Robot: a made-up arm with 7 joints. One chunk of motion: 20 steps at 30 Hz.
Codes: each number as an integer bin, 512 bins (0 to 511) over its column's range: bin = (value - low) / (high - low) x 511, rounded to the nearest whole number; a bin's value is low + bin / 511 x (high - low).
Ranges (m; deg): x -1.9..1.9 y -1.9..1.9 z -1.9..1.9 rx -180..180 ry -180..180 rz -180..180
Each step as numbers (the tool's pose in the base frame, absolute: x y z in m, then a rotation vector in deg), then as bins.
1 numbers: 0.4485 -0.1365 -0.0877 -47.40 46.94 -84.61
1 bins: 316 237 244 188 322 135
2 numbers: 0.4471 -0.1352 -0.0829 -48.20 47.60 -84.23
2 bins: 316 237 244 187 323 136
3 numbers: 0.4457 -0.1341 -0.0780 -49.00 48.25 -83.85
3 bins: 315 237 245 186 324 136
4 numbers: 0.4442 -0.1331 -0.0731 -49.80 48.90 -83.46
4 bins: 315 238 246 185 325 137
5 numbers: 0.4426 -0.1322 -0.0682 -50.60 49.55 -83.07
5 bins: 315 238 246 184 326 138
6 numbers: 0.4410 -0.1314 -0.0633 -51.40 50.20 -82.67
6 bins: 315 238 247 183 327 138
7 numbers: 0.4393 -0.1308 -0.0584 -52.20 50.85 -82.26
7 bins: 315 238 248 181 328 139
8 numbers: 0.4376 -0.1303 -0.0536 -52.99 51.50 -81.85
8 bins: 314 238 248 180 329 139
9 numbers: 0.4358 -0.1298 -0.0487 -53.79 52.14 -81.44
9 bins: 314 238 249 179 330 140
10 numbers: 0.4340 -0.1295 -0.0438 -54.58 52.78 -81.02
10 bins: 314 238 250 178 330 140
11 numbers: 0.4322 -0.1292 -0.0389 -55.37 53.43 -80.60
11 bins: 314 238 250 177 331 141
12 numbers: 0.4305 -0.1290 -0.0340 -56.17 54.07 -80.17
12 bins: 313 238 251 176 332 142
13 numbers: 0.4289 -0.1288 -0.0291 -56.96 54.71 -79.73
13 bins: 313 238 252 175 333 142
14 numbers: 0.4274 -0.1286 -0.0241 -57.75 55.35 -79.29
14 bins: 313 238 252 174 334 143
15 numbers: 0.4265 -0.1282 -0.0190 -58.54 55.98 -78.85
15 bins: 313 238 253 172 335 144
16 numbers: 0.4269 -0.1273 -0.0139 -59.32 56.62 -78.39
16 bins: 313 238 254 171 336 144
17 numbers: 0.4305 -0.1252 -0.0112 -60.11 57.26 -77.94
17 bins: 313 239 254 170 337 145
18 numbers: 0.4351 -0.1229 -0.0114 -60.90 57.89 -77.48
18 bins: 314 239 254 169 338 146
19 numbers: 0.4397 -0.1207 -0.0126 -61.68 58.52 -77.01
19 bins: 315 239 254 168 339 146
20 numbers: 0.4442 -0.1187 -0.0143 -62.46 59.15 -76.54
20 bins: 315 240 254 167 339 147
